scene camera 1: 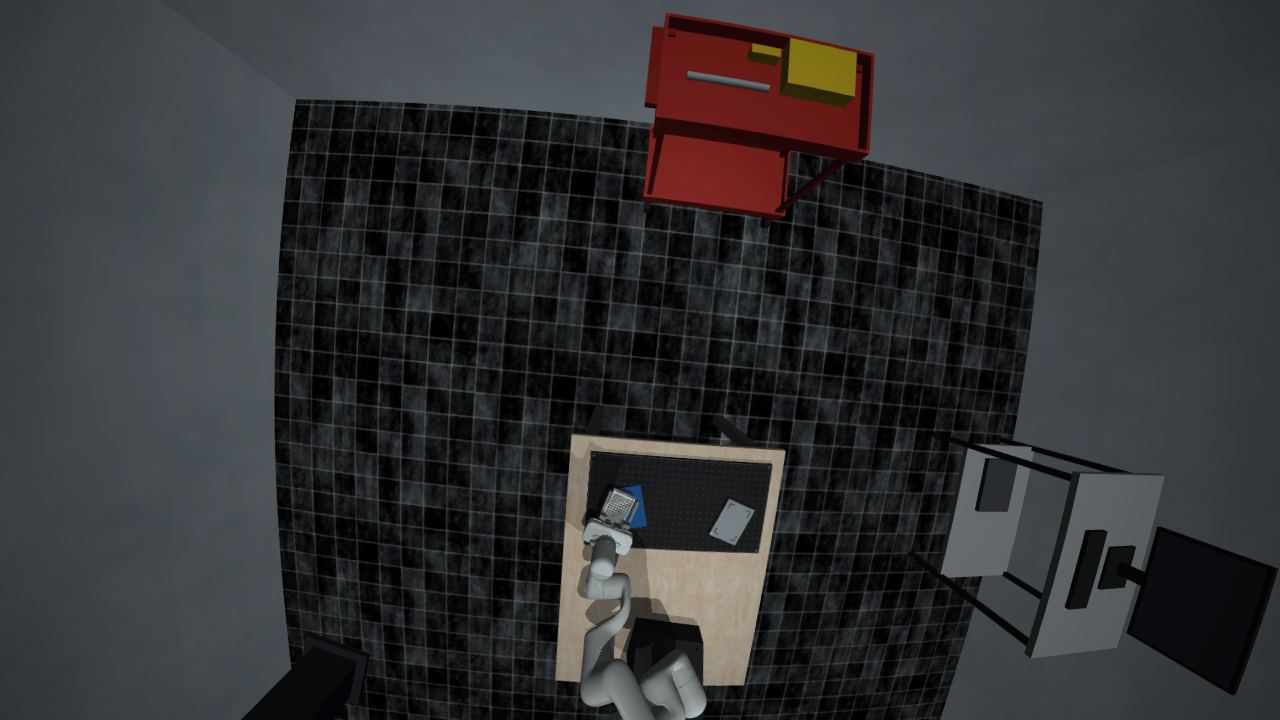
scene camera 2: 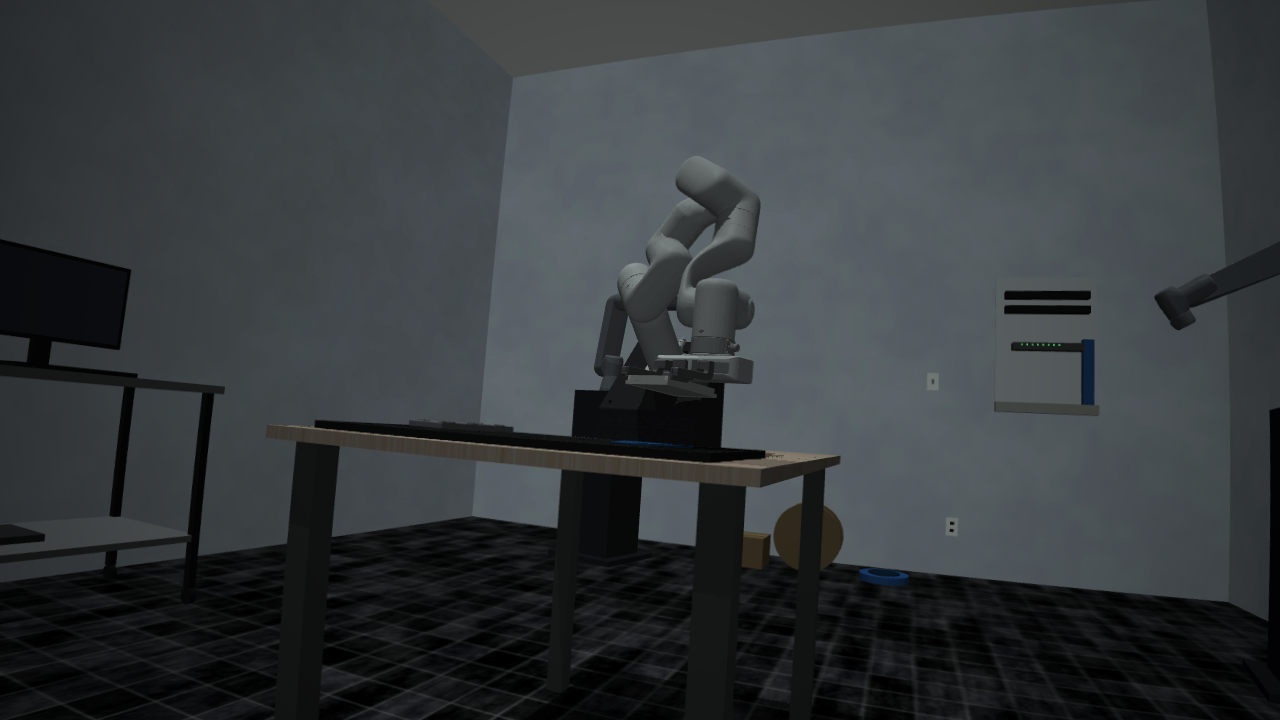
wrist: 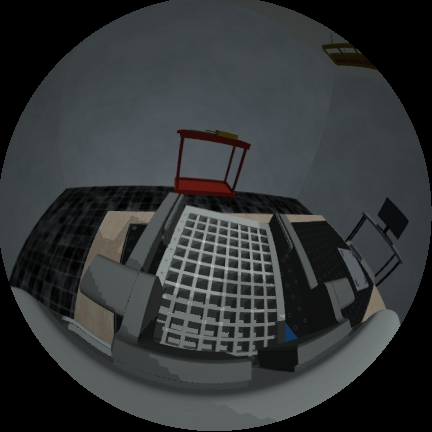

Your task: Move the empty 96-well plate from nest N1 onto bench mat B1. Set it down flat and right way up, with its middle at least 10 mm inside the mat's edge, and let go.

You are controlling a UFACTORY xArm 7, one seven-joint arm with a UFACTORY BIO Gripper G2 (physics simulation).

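Frame: origin at the arm's base, x ahead, y left, z up, level; centimetres.
Seen in the pictures: end effector, tool point: (scene camera 1: 622, 501) (scene camera 2: 657, 374) (wrist: 230, 227).
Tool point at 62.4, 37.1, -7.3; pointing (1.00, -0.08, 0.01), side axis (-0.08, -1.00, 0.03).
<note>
Offsets run from my tool point to a thing's top centre, as dx, dy, dz. Level surfaces: height alone.
The white 96-well plate {-3.9, +0.5, -0.3} (scene camera 1: 615, 507) (scene camera 2: 669, 386) (wrist: 220, 280) is held with its well openings facing up. My gripper (scene camera 1: 619, 502) (wrist: 227, 227) is shut on its two long sides. In the scene camera 2 view the plate hangs well above the table, with a gap under it. The blue bench mat B1 {dz -10.9} (scene camera 1: 640, 513) (scene camera 2: 646, 443) (wrist: 289, 334) lies below; in the scene camera 1 view the plate and gripper cover its left part. The grey nest N1 {-1.2, -45.2, -9.7} (scene camera 1: 732, 522) (scene camera 2: 460, 425) (wrist: 354, 268) stands without a plate, with corner marks showing.
The mat and nest are on a black perforated board {dz -11.2} (scene camera 1: 680, 483) on the wooden table {dz -12.4} (scene camera 1: 698, 608). The black robot pedestal (scene camera 1: 666, 631) is at the table's near end. A red cart (scene camera 1: 716, 170) and a grey cart with a monitor (scene camera 1: 1199, 608) stand away from the table.
</note>
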